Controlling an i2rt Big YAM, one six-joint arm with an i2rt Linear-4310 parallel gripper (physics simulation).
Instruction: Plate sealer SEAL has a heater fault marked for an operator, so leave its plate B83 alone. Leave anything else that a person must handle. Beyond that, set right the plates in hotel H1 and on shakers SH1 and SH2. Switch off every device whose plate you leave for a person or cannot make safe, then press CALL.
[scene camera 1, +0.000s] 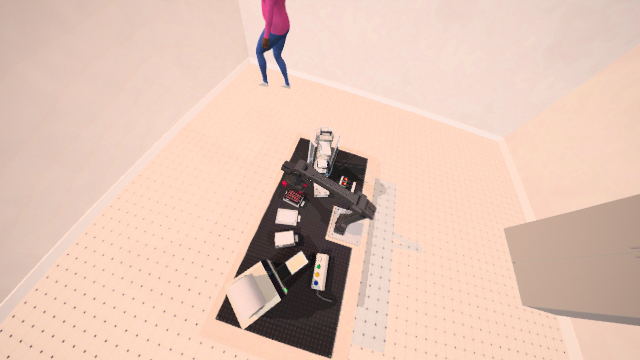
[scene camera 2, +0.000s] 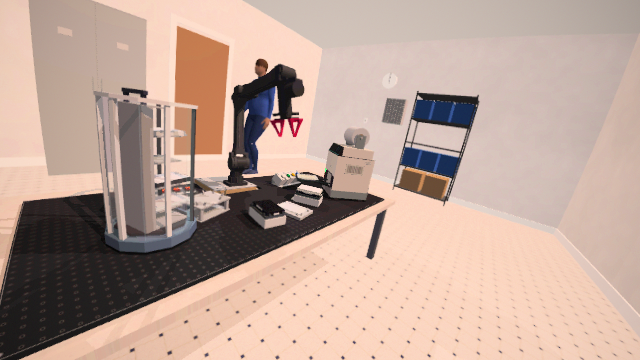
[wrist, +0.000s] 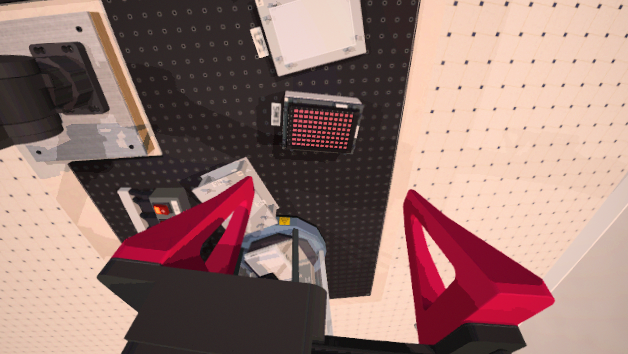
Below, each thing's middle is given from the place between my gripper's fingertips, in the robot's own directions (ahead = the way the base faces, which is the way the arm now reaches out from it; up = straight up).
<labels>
The plate with red wells (wrist: 313, 127) lies 300 mm below my hand, 80 mm to the right of it and 20 mm ahead of it. Round my hand: lid park LP1 (wrist: 282, 69): 350 mm below, 80 mm to the left; grey roll (scene camera 1: 245, 293): 600 mm to the left, 40 mm above, 30 mm behind; plate hotel (scene camera 2: 146, 146): 460 mm to the right, 140 mm below, 80 mm behind.
</labels>
